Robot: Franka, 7 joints.
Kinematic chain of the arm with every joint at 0, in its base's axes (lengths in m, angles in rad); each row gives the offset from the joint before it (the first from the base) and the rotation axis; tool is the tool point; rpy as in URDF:
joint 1: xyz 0 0 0.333 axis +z
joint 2: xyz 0 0 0 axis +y
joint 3: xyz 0 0 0.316 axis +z
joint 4: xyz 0.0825 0 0 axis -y
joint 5: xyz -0.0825 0 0.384 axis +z
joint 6: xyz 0 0 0 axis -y
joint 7: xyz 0.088 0 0 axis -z
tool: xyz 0 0 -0.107 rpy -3.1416 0 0
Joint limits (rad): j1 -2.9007..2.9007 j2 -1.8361..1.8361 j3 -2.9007..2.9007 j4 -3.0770..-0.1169 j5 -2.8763..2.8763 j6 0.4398..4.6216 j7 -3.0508..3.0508
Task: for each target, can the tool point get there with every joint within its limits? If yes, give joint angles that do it. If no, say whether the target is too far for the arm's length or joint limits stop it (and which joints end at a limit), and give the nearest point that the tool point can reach.
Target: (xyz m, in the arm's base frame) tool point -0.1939 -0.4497 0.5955
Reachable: yes | joints -0.3301 1.1053 -2.0126 -2.1344 -0.5640 2.2002 0.3502
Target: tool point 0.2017 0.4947 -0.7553
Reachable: no: too far | nearest point 0.1594 0.3910 -0.3423 | short by 0.428 m
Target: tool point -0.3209 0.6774 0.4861
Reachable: yes | joints 2.4650 1.1285 -1.4595 -0.9872 -0.9902 3.8038 0.7190
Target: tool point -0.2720 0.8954 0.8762
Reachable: no: too far | nearest point -0.2157 0.7099 0.7637 | short by 0.224 m
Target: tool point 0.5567 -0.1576 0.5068
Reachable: yes | joints -2.3659 -1.1075 1.4635 -1.4093 0.2008 1.1259 0.5680
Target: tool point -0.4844 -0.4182 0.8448
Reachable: yes | joints 0.5846 -1.4198 -0.1418 -1.0679 0.2306 3.2476 -1.2784
